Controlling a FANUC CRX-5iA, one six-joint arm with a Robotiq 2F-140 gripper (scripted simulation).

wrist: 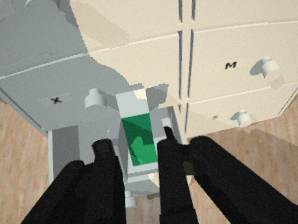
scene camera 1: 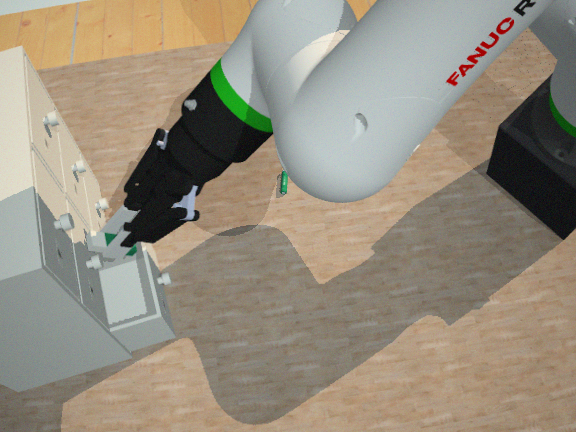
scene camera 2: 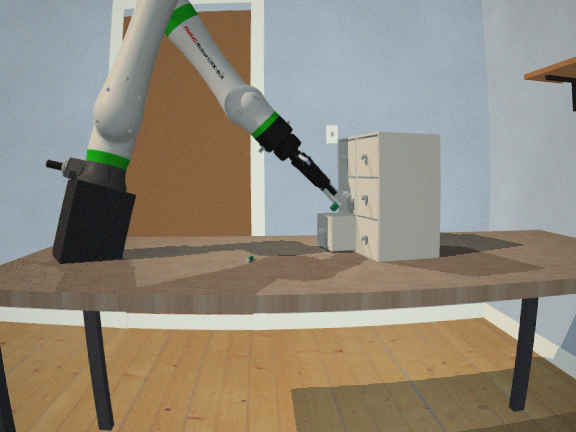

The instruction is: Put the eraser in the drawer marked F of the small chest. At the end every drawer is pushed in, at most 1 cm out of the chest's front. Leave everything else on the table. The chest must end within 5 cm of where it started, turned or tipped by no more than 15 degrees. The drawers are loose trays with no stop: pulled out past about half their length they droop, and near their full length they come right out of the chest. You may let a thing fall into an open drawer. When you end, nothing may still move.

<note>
I see my gripper [scene camera 1: 109, 245], a drawer [scene camera 1: 131, 288] and an eraser [wrist: 132, 102].
The drawer also shows in the wrist view [wrist: 67, 144]. My gripper shows as well in the wrist view [wrist: 138, 124] and in scene camera 2 [scene camera 2: 341, 202].
</note>
